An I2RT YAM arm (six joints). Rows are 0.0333 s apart.
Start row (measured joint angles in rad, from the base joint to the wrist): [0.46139 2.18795 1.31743 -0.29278 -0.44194 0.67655]
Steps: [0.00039 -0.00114 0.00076 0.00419 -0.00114 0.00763]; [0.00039 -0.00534 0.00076 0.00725 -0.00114 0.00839]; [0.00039 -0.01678 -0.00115 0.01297 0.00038 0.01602]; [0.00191 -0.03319 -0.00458 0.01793 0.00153 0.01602]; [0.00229 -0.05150 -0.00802 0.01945 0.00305 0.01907]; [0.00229 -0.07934 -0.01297 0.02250 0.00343 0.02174]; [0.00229 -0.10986 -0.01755 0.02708 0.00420 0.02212]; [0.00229 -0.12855 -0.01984 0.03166 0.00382 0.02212]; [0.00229 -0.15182 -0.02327 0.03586 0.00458 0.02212]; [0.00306 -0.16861 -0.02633 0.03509 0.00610 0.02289]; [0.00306 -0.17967 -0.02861 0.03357 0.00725 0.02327]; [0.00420 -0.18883 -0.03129 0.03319 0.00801 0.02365]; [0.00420 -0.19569 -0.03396 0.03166 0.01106 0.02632]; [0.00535 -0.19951 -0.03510 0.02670 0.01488 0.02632]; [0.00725 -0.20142 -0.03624 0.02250 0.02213 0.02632]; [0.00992 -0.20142 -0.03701 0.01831 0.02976 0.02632]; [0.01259 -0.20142 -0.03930 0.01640 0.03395 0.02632]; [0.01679 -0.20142 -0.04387 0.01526 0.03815 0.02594]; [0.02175 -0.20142 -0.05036 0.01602 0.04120 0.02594]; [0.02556 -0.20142 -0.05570 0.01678 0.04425 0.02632]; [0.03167 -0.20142 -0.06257 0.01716 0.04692 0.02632]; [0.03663 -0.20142 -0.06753 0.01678 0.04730 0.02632]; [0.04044 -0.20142 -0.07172 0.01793 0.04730 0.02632]
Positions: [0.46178 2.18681 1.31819 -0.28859 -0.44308 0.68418]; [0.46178 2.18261 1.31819 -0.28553 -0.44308 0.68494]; [0.46178 2.17117 1.31628 -0.27981 -0.44156 0.69257]; [0.46330 2.15476 1.31285 -0.27485 -0.44041 0.69257]; [0.46368 2.13645 1.30941 -0.27333 -0.43889 0.69562]; [0.46368 2.10861 1.30446 -0.27028 -0.43851 0.69829]; [0.46368 2.07809 1.29988 -0.26570 -0.43774 0.69867]; [0.46368 2.05940 1.29759 -0.26112 -0.43812 0.69867]; [0.46368 2.03613 1.29416 -0.25692 -0.43736 0.69867]; [0.46445 2.01934 1.29110 -0.25769 -0.43584 0.69944]; [0.46445 2.00828 1.28882 -0.25921 -0.43469 0.69982]; [0.46559 1.99912 1.28614 -0.25959 -0.43393 0.70020]; [0.46559 1.99226 1.28347 -0.26112 -0.43088 0.70287]; [0.46674 1.98844 1.28233 -0.26608 -0.42706 0.70287]; [0.46864 1.98653 1.28119 -0.27028 -0.41981 0.70287]; [0.47131 1.98653 1.28042 -0.27447 -0.41218 0.70287]; [0.47398 1.98653 1.27813 -0.27638 -0.40799 0.70287]; [0.47818 1.98653 1.27356 -0.27752 -0.40379 0.70249]; [0.48314 1.98653 1.26707 -0.27676 -0.40074 0.70249]; [0.48695 1.98653 1.26173 -0.27600 -0.39769 0.70287]; [0.49306 1.98653 1.25486 -0.27562 -0.39502 0.70287]; [0.49802 1.98653 1.24990 -0.27600 -0.39464 0.70287]; [0.50183 1.98653 1.24571 -0.27485 -0.39464 0.70287]
